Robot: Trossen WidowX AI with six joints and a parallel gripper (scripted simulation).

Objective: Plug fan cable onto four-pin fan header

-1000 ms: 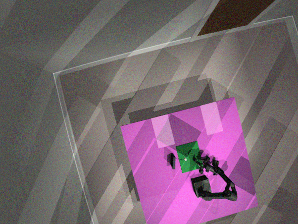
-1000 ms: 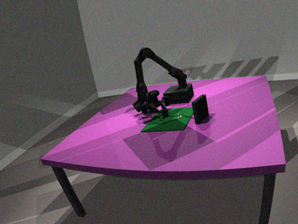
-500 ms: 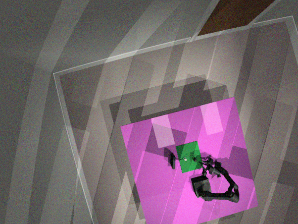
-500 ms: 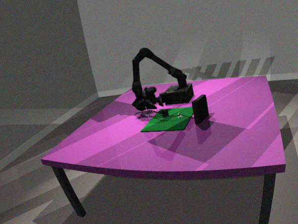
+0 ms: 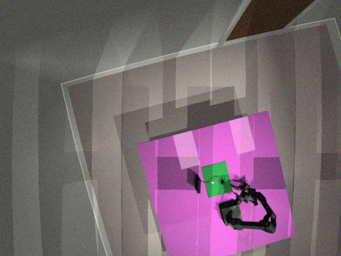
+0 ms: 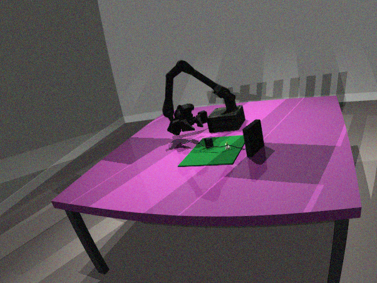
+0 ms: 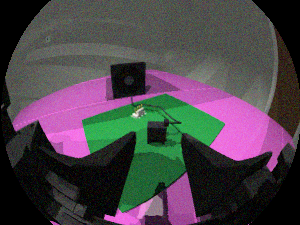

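My gripper tip is 60 mm to the right of the dark plug, 60 mm above it and 40 mm short of it. Round my gripper tip: black fan: 290 mm to the left, 80 mm ahead, 20 mm below; green board: 100 mm to the left, 100 mm below, 70 mm ahead; fan header: 160 mm to the left, 80 mm below, 50 mm ahead.
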